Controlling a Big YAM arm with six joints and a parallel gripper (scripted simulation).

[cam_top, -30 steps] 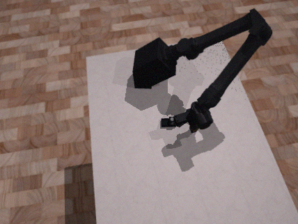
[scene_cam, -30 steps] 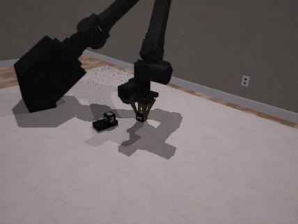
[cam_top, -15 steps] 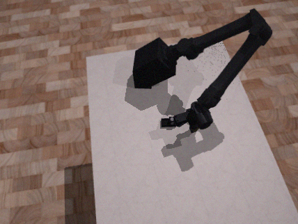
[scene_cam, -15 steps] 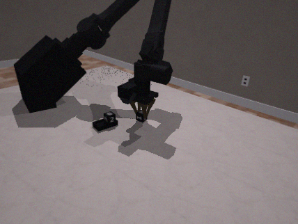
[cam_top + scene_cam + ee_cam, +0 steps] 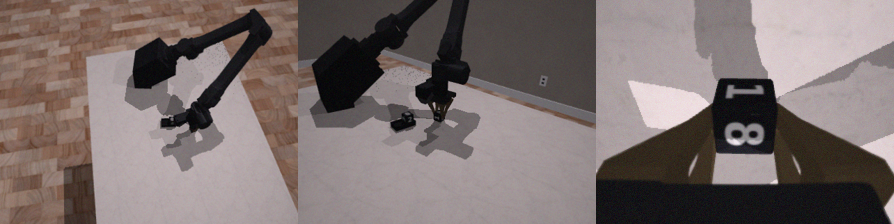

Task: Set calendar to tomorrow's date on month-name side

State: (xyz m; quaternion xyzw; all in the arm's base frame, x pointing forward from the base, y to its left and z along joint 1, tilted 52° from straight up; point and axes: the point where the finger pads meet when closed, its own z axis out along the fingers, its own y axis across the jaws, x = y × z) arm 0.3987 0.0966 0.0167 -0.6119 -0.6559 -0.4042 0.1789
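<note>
Right now the black digit cube is right at my hand. From my hand the other things lie so: black tray 12 cm to the right, 6 cm behind, 1 cm below.
</note>
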